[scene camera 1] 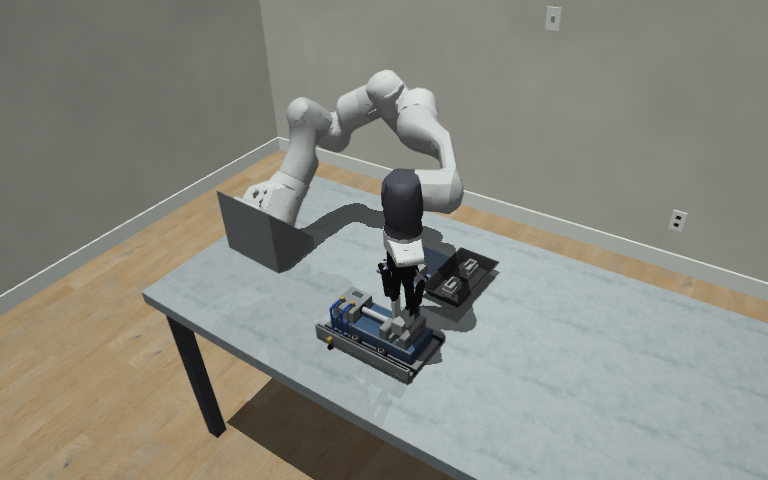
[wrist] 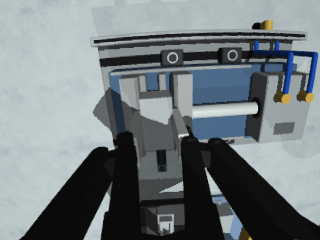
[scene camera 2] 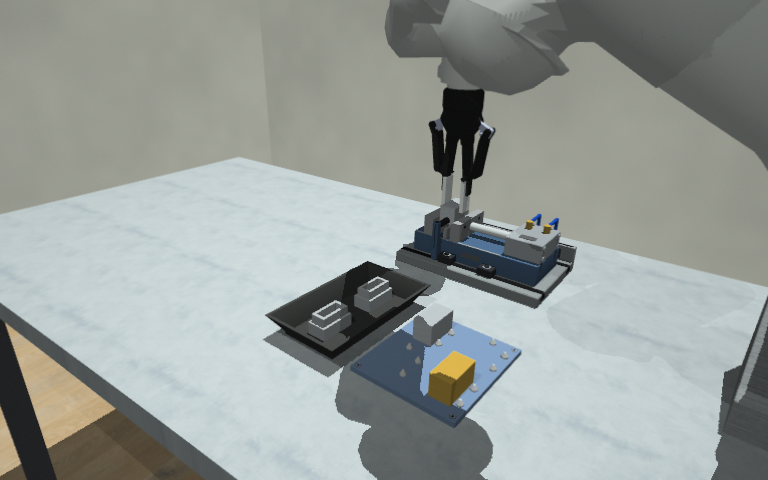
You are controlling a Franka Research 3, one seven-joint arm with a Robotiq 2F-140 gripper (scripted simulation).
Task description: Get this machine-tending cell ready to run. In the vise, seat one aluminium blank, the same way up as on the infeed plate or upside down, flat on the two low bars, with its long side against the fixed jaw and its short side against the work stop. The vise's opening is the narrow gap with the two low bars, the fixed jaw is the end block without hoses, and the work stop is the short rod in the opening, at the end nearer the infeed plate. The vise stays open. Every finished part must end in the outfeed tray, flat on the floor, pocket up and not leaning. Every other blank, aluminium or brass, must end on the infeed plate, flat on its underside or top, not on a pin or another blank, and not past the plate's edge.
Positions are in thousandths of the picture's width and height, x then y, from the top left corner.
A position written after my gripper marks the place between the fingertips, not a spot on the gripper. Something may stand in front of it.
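I find my gripper in scene camera 1 (524, 668). My gripper is visible in scene camera 2 (592, 434) as well, and the same gripper appears in the wrist view (492, 506).
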